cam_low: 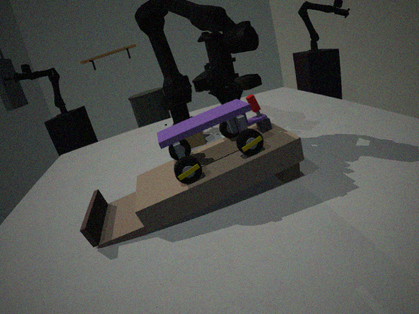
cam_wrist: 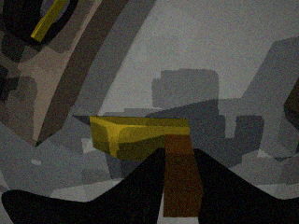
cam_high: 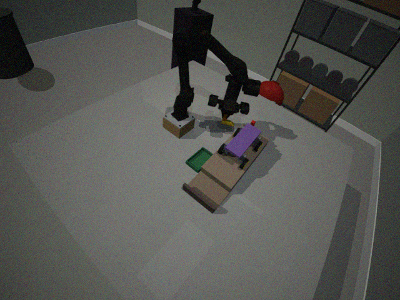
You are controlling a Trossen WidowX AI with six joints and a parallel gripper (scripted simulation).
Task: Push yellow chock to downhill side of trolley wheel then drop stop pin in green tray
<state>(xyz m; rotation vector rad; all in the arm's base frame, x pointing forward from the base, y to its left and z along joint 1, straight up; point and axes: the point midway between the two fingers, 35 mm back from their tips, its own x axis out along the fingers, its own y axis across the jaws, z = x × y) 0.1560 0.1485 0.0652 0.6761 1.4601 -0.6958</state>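
The green tray is 20 cm to the right of my gripper tip, 11 cm below it and 8 cm ahead of it. Also, from my gripper tip: red-headed stop pin 13 cm ahead, 4 cm to the left, 3 cm above; trolley 17 cm ahead, 7 cm to the right, 1 cm above; yellow chock 2 cm ahead, 1 cm to the left, 1 cm below.
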